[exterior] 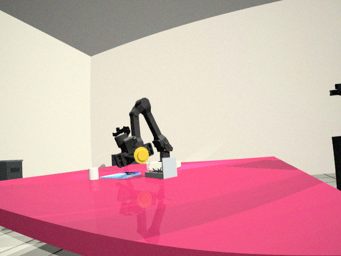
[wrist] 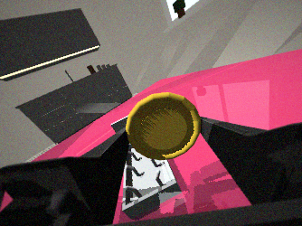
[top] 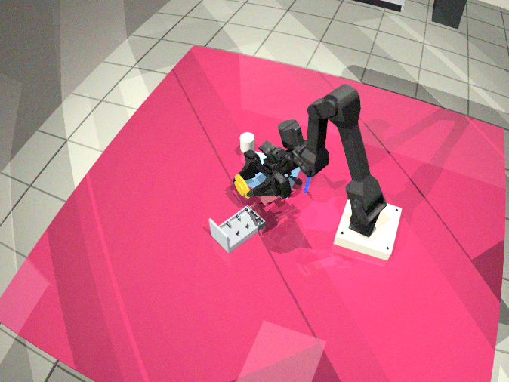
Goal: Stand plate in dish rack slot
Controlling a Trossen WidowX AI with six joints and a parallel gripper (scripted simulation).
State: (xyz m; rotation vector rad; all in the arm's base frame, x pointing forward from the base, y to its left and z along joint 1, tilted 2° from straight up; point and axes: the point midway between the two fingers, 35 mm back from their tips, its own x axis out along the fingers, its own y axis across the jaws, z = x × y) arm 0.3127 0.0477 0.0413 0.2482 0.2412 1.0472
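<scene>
My gripper tip is now 70 mm to the right of the grey dish rack, 70 mm above it and 30 mm past it. The rest, counted from my gripper tip: blue spoon (180 mm to the right, 130 mm behind, 90 mm below); then light blue mat (150 mm to the right, 90 mm below, 20 mm behind); then yellow plate (10 mm to the right).
</scene>
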